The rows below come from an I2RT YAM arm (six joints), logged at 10 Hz.
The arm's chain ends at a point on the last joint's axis. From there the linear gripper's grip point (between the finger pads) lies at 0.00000 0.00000 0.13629 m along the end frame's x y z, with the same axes.
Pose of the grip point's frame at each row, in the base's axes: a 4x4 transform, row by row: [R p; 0 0 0 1], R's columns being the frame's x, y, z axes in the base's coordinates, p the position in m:
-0.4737, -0.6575, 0.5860, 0.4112; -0.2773, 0.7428, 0.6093, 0.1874; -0.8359, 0.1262, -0.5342, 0.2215; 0, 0, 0, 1
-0.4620, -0.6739, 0.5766, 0.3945; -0.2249, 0.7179, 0.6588, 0.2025; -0.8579, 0.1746, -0.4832, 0.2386; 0, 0, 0, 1
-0.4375, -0.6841, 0.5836, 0.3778; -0.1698, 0.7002, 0.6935, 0.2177; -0.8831, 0.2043, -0.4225, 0.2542; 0, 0, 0, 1
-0.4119, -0.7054, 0.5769, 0.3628; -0.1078, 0.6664, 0.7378, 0.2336; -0.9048, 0.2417, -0.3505, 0.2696; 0, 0, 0, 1
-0.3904, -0.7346, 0.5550, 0.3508; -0.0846, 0.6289, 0.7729, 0.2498; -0.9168, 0.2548, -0.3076, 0.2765; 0, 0, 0, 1
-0.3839, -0.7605, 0.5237, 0.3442; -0.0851, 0.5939, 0.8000, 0.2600; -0.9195, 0.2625, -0.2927, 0.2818; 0, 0, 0, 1
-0.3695, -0.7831, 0.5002, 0.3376; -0.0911, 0.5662, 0.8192, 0.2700; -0.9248, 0.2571, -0.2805, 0.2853; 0, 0, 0, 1
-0.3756, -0.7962, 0.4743, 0.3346; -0.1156, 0.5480, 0.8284, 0.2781; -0.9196, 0.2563, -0.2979, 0.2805; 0, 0, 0, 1
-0.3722, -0.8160, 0.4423, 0.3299; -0.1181, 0.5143, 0.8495, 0.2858; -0.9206, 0.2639, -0.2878, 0.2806; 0, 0, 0, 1
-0.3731, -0.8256, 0.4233, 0.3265; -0.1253, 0.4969, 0.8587, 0.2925; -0.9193, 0.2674, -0.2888, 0.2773; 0, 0, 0, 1
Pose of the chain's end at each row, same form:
-0.4737, -0.6575, 0.5860, 0.3313; -0.2773, 0.7428, 0.6093, 0.1044; -0.8359, 0.1262, -0.5342, 0.2943; 0, 0, 0, 1
-0.4620, -0.6739, 0.5766, 0.3159; -0.2249, 0.7179, 0.6588, 0.1127; -0.8579, 0.1746, -0.4832, 0.3045; 0, 0, 0, 1
-0.4375, -0.6841, 0.5836, 0.2983; -0.1698, 0.7002, 0.6935, 0.1232; -0.8831, 0.2043, -0.4225, 0.3118; 0, 0, 0, 1
-0.4119, -0.7054, 0.5769, 0.2842; -0.1078, 0.6664, 0.7378, 0.1330; -0.9048, 0.2417, -0.3505, 0.3174; 0, 0, 0, 1
-0.3904, -0.7346, 0.5550, 0.2752; -0.0846, 0.6289, 0.7729, 0.1445; -0.9168, 0.2548, -0.3076, 0.3184; 0, 0, 0, 1
-0.3839, -0.7605, 0.5237, 0.2728; -0.0851, 0.5939, 0.8000, 0.1510; -0.9195, 0.2625, -0.2927, 0.3217; 0, 0, 0, 1
-0.3695, -0.7831, 0.5002, 0.2694; -0.0911, 0.5662, 0.8192, 0.1584; -0.9248, 0.2571, -0.2805, 0.3235; 0, 0, 0, 1
-0.3756, -0.7962, 0.4743, 0.2700; -0.1156, 0.5480, 0.8284, 0.1652; -0.9196, 0.2563, -0.2979, 0.3211; 0, 0, 0, 1
-0.3722, -0.8160, 0.4423, 0.2696; -0.1181, 0.5143, 0.8495, 0.1700; -0.9206, 0.2639, -0.2878, 0.3198; 0, 0, 0, 1
-0.3731, -0.8256, 0.4233, 0.2688; -0.1253, 0.4969, 0.8587, 0.1755; -0.9193, 0.2674, -0.2888, 0.3167; 0, 0, 0, 1

